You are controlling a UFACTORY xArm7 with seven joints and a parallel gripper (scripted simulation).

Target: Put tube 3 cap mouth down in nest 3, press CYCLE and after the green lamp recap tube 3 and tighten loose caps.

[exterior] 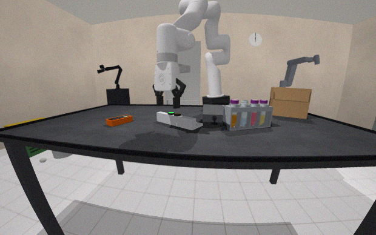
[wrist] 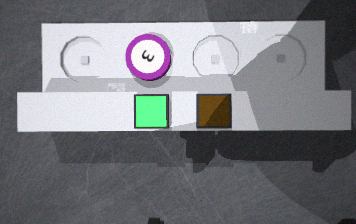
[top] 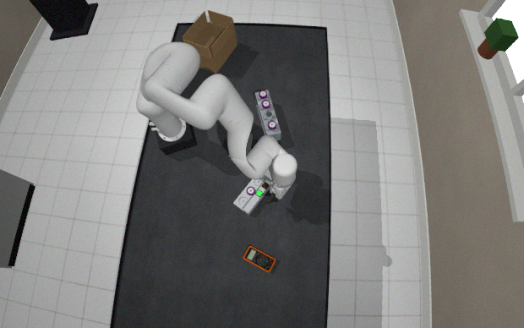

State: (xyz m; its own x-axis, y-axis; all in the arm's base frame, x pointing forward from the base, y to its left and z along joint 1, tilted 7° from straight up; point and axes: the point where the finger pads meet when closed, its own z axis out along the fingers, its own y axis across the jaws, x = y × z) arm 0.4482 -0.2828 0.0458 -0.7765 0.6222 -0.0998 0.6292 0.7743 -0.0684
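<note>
Right now my hand is 12 cm past the purple cap, 2 cm to the right of it and 9 cm above it. From my hand the other things lie so: blue cycle key (18 cm behind, 24 cm to the left, 4 cm below); then green ready key (18 cm behind, 20 cm to the left, 4 cm below); then key housing (16 cm behind, 22 cm to the left, 5 cm below).
</note>
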